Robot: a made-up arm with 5 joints. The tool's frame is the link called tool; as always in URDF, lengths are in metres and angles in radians. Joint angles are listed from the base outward.
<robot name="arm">
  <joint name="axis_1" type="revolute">
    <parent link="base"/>
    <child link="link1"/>
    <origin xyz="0 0 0.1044" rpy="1.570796 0 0"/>
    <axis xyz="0 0 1"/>
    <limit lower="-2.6" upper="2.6"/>
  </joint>
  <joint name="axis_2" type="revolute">
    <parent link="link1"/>
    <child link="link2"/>
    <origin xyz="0.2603 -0.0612 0.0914" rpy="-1.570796 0 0"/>
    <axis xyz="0 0 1"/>
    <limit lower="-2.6" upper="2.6"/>
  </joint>
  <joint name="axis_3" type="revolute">
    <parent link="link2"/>
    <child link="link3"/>
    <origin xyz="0.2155 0.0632 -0.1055" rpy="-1.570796 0 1.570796"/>
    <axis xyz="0 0 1"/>
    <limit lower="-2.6" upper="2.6"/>
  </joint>
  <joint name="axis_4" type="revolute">
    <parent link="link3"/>
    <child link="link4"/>
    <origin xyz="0.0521 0.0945 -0.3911" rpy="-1.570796 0 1.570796"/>
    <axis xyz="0 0 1"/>
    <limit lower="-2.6" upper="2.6"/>
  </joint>
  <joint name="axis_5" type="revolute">
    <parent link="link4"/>
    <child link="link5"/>
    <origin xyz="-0.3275 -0.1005 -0.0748" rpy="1.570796 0 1.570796"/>
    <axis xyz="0 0 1"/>
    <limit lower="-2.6" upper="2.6"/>
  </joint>
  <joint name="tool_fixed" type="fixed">
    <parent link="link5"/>
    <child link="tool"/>
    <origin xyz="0.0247 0.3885 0.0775" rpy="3.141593 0 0"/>
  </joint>
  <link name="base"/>
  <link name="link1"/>
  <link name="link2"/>
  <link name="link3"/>
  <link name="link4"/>
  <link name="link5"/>
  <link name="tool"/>
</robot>
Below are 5 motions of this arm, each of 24 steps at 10 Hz.
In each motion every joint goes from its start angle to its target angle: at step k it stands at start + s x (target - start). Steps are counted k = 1, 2, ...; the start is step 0. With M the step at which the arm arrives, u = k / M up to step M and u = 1 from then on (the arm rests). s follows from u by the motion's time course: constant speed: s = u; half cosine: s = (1 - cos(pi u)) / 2; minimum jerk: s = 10 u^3 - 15 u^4 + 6 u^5.
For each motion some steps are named. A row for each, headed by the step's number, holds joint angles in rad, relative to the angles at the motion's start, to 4 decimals.
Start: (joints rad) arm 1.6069 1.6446 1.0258 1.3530 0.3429
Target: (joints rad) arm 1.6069 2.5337 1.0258 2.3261 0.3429
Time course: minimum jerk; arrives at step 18
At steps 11, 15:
11: 0.0000 0.6238 0.0000 0.6827 0.0000
15: 0.0000 0.8575 0.0000 0.9386 0.0000

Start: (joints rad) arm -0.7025 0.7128 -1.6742 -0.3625 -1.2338
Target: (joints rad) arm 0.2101 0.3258 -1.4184 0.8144 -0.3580
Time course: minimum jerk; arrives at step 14
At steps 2, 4, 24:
2: 0.0212 -0.0090 0.0060 0.0274 0.0204
4: 0.1321 -0.0560 0.0370 0.1703 0.1267
24: 0.9126 -0.3870 0.2558 1.1769 0.8758

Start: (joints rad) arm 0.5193 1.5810 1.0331 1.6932 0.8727
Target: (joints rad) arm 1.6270 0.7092 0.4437 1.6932 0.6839
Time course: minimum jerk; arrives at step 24
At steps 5, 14, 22, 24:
5: 0.0715 -0.0562 -0.0380 0.0000 -0.0122
14: 0.7237 -0.5696 -0.3851 0.0000 -0.1234
22: 1.1021 -0.8674 -0.5864 0.0000 -0.1878
24: 1.1077 -0.8718 -0.5894 0.0000 -0.1888

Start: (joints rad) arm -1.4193 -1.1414 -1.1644 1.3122 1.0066
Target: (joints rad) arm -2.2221 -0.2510 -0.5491 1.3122 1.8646
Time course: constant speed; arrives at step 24
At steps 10, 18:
10: -0.3345 0.3710 0.2564 0.0000 0.3575
18: -0.6021 0.6678 0.4615 0.0000 0.6435

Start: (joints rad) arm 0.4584 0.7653 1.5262 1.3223 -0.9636
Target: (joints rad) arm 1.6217 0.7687 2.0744 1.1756 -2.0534
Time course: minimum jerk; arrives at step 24
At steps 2, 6, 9, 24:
2: 0.0059 0.0000 0.0028 -0.0007 -0.0055
6: 0.1204 0.0004 0.0567 -0.0152 -0.1128
9: 0.3201 0.0009 0.1509 -0.0404 -0.2999
24: 1.1633 0.0034 0.5482 -0.1467 -1.0898

